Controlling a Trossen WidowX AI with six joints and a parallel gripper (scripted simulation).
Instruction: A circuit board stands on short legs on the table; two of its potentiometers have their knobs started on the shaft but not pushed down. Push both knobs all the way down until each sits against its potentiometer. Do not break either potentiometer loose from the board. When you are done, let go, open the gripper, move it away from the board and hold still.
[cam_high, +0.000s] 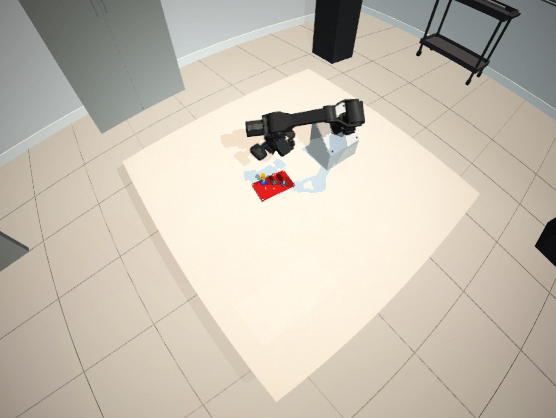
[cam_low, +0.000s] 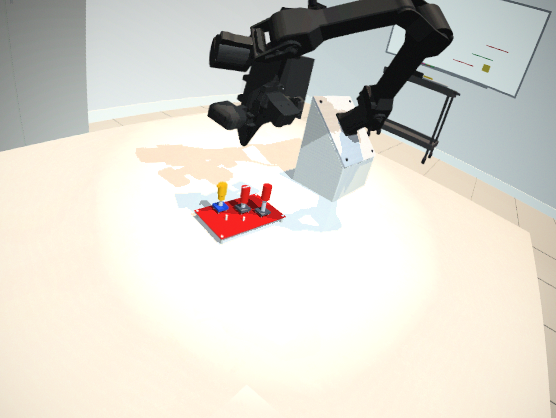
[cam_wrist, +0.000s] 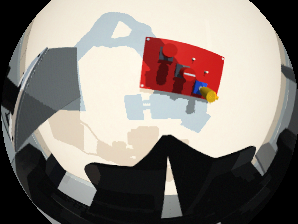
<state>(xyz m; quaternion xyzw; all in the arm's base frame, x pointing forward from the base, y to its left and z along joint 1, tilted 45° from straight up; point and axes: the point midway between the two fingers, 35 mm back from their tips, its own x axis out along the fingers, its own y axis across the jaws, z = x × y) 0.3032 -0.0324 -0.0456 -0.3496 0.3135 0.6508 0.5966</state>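
Right now the red knob is 30 mm ahead of my gripper tip, 60 mm to the left of it and 70 mm below it. The rest, counted from my gripper tip: yellow knob 70 mm ahead, 30 mm to the left, 70 mm below.
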